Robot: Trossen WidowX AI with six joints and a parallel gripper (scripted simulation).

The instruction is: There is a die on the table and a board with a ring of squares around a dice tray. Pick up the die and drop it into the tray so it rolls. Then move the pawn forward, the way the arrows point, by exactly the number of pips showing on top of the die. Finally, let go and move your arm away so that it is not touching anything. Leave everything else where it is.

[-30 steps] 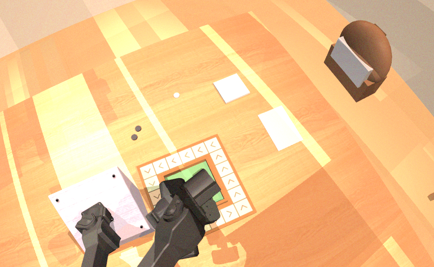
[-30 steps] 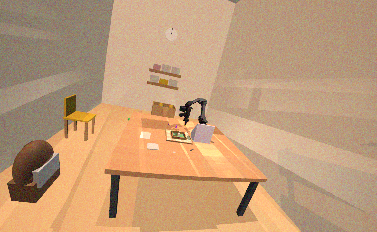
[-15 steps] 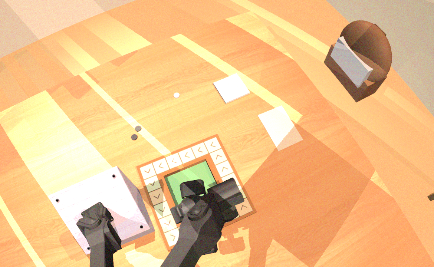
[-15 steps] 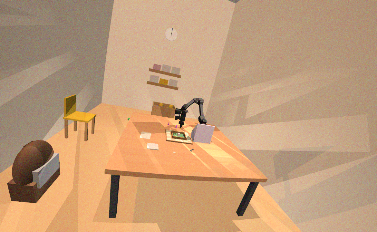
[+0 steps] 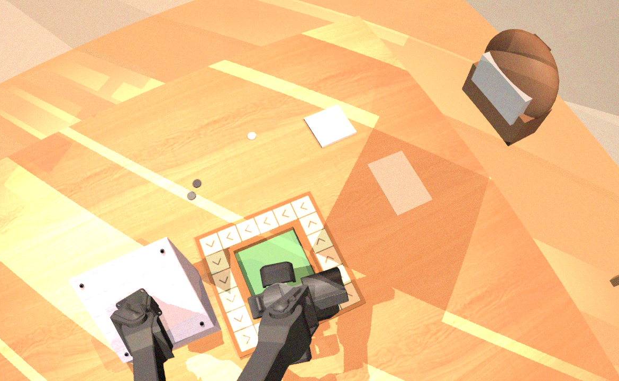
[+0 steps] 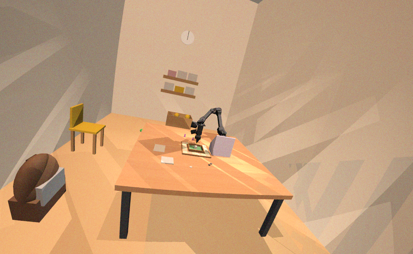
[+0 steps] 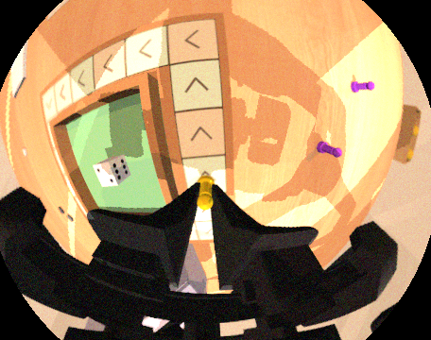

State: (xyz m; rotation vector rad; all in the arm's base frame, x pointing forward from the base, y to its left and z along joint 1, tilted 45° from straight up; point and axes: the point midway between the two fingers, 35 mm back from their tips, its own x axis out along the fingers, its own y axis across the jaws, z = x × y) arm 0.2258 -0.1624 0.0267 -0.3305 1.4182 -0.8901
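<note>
Right now my gripper tip is 10 mm below the yellow pawn. From my gripper tip the other things lie so: white disc 450 mm to the left, 150 mm ahead, 40 mm below; white die 100 mm to the left, 30 mm ahead, 10 mm below; dice tray 110 mm to the left, 30 mm below, 30 mm ahead.
</note>
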